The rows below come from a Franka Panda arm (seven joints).
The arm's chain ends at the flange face. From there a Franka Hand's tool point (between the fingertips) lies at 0.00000 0.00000 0.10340 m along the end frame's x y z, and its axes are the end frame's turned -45 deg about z.
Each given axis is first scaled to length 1.
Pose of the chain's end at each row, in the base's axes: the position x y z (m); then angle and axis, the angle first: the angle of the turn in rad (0 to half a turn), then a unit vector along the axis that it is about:
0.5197 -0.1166 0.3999 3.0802 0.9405 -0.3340 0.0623
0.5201 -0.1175 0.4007 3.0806 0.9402 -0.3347 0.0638
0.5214 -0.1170 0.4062 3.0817 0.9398 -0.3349 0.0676
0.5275 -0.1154 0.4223 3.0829 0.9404 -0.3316 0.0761
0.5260 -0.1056 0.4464 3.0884 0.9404 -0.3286 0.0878
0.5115 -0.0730 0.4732 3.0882 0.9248 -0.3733 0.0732
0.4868 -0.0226 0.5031 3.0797 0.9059 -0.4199 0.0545
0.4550 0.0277 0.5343 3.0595 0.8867 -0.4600 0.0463
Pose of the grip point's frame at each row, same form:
0.5297 -0.1269 0.2975 3.0372 0.9976 0.0514 0.0458
0.5304 -0.1278 0.2983 3.0364 0.9976 0.0506 0.0473
0.5325 -0.1275 0.3039 3.0345 0.9974 0.0503 0.0510
0.5403 -0.1263 0.3203 3.0291 0.9968 0.0536 0.0591
0.5413 -0.1167 0.3447 3.0252 0.9959 0.0564 0.0710
0.5234 -0.0838 0.3711 3.0362 0.9983 0.0090 0.0575
0.4943 -0.0331 0.4005 3.0427 0.9984 -0.0413 0.0385
0.4596 0.0158 0.4317 3.0303 0.9960 -0.0857 0.0271

